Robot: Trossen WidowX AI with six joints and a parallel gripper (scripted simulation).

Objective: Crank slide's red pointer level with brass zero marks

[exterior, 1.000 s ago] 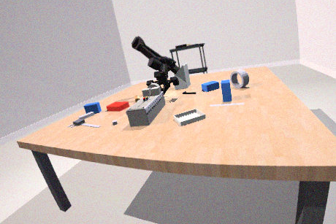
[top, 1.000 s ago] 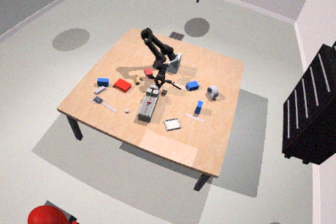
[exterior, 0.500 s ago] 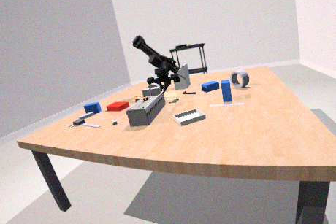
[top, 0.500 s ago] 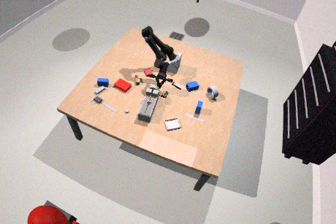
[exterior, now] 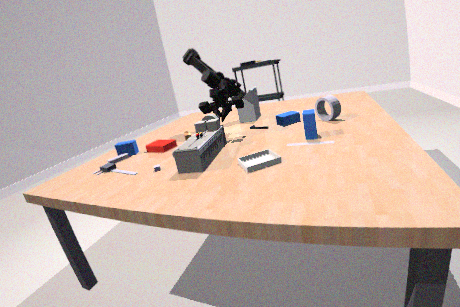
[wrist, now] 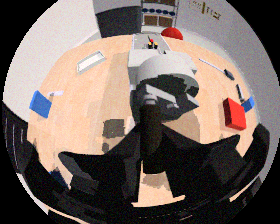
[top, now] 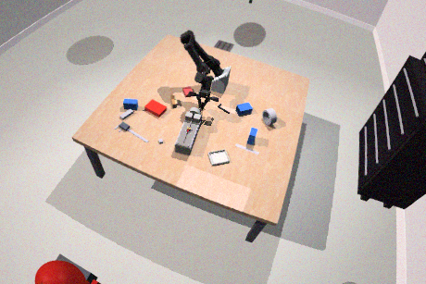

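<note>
The red pointer is 190 mm ahead of my gripper tip. Round my gripper tip: red block (50 mm ahead, 290 mm to the right, 70 mm below); white tray (230 mm ahead, 210 mm to the left, 80 mm below); dark crank handle (20 mm behind, 30 mm above).
</note>
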